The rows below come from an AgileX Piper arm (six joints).
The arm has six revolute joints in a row. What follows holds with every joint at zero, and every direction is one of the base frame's.
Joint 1 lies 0.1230 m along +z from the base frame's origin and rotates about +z.
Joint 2 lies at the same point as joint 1 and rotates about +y.
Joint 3 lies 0.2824 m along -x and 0.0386 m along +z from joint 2 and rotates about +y.
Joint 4 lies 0.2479 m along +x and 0.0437 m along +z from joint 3 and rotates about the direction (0.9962, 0, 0.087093).
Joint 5 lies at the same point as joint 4 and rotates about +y.
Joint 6 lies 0.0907 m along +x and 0.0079 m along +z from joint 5 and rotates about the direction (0.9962, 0, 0.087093).
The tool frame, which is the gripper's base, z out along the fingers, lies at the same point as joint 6; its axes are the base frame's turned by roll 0.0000, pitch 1.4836 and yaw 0.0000 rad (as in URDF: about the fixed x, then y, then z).
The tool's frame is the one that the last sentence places.
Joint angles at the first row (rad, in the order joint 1, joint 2, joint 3, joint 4, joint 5, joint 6):
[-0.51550, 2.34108, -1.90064, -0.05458, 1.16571, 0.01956]
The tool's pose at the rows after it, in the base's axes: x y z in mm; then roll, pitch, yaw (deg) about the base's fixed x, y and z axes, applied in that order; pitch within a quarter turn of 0, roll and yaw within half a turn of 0:
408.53 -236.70 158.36 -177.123 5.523 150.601
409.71 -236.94 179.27 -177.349 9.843 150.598
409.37 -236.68 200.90 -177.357 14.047 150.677
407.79 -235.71 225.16 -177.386 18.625 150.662
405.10 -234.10 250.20 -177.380 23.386 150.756
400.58 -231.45 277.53 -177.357 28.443 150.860
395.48 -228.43 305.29 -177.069 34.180 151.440
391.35 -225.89 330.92 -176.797 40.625 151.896
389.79 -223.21 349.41 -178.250 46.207 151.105
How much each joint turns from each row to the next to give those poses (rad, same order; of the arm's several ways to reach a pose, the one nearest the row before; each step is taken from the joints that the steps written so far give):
[0.00001, -0.03369, -0.00224, 0.00000, -0.00819, 0.00000]
[-0.00001, -0.04236, -0.00204, 0.00377, -0.03104, -0.00001]
[0.00000, -0.04458, 0.00002, 0.00000, -0.02884, 0.00001]
[0.00000, -0.04978, 0.00001, -0.00002, -0.03010, 0.00170]
[0.00001, -0.05109, -0.00004, 0.00001, -0.03200, 0.00000]
[-0.00001, -0.05597, 0.00001, 0.00001, -0.03234, -0.00001]
[0.00000, -0.05582, 0.00006, -0.00001, -0.04473, -0.00613]
[-0.00001, -0.04860, -0.00004, 0.00001, -0.06409, -0.00229]
[0.00000, -0.03213, -0.00002, 0.02035, -0.06496, -0.00001]

